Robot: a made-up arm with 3 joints. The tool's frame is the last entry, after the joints.
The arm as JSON. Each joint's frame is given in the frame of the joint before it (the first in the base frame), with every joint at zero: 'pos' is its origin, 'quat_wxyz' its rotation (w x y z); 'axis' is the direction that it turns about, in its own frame. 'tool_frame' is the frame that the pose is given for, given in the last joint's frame.
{
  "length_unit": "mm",
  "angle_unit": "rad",
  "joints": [
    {
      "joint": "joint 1",
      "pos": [
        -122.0,
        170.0,
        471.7
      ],
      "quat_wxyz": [
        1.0,
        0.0,
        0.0,
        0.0
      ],
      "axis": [
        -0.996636,
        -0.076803,
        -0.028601
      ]
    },
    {
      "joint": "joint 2",
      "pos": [
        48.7,
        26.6,
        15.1
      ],
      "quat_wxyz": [
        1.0,
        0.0,
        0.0,
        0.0
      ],
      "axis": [
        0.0,
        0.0,
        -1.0
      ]
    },
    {
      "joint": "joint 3",
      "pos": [
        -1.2,
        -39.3,
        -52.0
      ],
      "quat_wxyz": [
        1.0,
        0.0,
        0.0,
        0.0
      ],
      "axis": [
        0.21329,
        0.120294,
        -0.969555
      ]
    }
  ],
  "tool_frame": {
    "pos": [
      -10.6,
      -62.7,
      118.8
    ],
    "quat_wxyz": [
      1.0,
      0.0,
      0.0,
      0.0
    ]
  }
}
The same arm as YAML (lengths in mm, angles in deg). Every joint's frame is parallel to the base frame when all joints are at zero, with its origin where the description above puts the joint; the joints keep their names.
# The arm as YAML. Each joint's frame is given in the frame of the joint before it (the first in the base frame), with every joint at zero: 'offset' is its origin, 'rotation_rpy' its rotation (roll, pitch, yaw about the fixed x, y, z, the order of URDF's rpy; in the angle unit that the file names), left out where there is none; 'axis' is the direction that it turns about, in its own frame. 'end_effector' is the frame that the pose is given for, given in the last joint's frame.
length_unit: mm
angle_unit: deg
chain:
  - id: joint 1
    offset: [-122.0, 170.0, 471.7]
    axis: [-0.996636, -0.076803, -0.028601]
  - id: joint 2
    offset: [48.7, 26.6, 15.1]
    axis: "-z"
  - id: joint 3
    offset: [-1.2, -39.3, -52.0]
    axis: [0.21329, 0.120294, -0.969555]
end_effector:
  offset: [-10.6, -62.7, 118.8]

